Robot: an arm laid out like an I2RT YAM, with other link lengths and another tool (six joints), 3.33 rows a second.
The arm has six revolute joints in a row. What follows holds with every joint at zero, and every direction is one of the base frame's. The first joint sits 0.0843 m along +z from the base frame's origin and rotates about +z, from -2.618 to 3.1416 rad. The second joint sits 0.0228 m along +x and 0.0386 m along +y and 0.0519 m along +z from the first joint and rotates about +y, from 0 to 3.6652 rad. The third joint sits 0.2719 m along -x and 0.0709 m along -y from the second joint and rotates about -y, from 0 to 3.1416 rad. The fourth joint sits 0.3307 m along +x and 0.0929 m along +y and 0.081 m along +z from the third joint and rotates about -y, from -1.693 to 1.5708 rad. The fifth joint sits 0.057 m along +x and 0.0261 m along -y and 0.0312 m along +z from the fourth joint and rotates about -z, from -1.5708 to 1.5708 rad. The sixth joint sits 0.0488 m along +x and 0.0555 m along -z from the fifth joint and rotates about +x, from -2.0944 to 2.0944 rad. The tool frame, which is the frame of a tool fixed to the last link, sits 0.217 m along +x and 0.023 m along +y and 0.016 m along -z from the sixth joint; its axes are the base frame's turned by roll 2.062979, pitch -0.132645 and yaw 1.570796 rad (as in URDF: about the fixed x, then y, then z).
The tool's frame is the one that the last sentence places.
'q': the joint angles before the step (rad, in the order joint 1, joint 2, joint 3, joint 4, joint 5, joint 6). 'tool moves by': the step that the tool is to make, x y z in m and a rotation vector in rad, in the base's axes. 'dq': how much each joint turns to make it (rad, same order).
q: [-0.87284, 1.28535, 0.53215, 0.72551, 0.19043, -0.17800]
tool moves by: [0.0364, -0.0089, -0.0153, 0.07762, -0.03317, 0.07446]
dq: [-0.00002, 0.13796, 0.10722, -0.01833, -0.07834, 0.07211]
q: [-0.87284, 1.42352, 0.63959, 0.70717, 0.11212, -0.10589]
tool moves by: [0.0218, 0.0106, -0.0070, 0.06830, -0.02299, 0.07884]
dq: [0.00014, 0.02443, 0.03832, -0.05523, -0.08432, 0.05367]
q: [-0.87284, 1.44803, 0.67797, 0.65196, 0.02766, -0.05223]
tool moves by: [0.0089, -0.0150, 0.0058, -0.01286, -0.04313, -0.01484]
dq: [0.00004, 0.07085, 0.04306, 0.06449, 0.01234, 0.02615]
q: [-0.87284, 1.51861, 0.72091, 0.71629, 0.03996, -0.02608]
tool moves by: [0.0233, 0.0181, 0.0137, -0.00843, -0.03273, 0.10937]
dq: [-0.00005, -0.00149, 0.01373, 0.01248, -0.11049, 0.01222]
